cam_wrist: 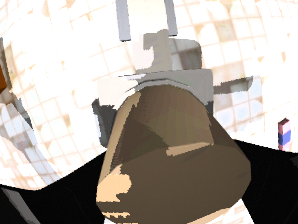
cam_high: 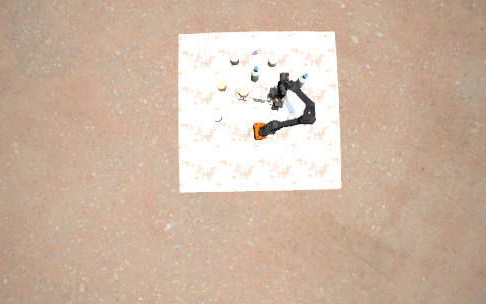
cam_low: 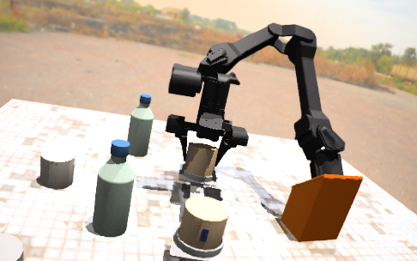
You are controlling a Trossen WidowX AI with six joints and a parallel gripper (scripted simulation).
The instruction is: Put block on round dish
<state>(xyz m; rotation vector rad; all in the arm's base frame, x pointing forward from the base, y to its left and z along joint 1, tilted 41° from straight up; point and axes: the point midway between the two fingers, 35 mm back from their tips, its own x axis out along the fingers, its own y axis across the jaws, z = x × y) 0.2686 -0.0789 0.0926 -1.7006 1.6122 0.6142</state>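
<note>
My gripper tip is 13 cm to the right of the balance beam, 3 cm above it and 2 cm short of it.
</note>
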